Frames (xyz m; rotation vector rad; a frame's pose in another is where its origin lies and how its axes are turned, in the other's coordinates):
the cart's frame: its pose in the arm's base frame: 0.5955 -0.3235 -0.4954 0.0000 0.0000 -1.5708
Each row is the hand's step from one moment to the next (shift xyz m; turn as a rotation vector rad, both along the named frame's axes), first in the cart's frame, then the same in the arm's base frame.
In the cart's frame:
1: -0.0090 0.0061 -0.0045 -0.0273 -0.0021 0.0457
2: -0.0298 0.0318 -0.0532 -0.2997 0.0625 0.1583
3: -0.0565 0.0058 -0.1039 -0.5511 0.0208 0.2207
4: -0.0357 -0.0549 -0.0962 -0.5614 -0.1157 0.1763
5: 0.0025 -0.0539 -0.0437 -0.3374 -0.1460 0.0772
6: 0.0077 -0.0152 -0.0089 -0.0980 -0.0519 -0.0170
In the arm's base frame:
1: 0.0061 0.0090 -0.0045 -0.0021 0.0273 0.0457
2: 0.0318 0.0298 -0.0532 0.0625 0.2997 0.1583
3: 0.0058 0.0565 -0.1039 0.0208 0.5511 0.2207
4: -0.0549 0.0357 -0.0962 -0.1157 0.5614 0.1763
5: -0.0539 -0.0025 -0.0437 -0.1460 0.3374 0.0772
6: -0.0152 -0.0077 -0.0089 -0.0519 0.0980 -0.0170

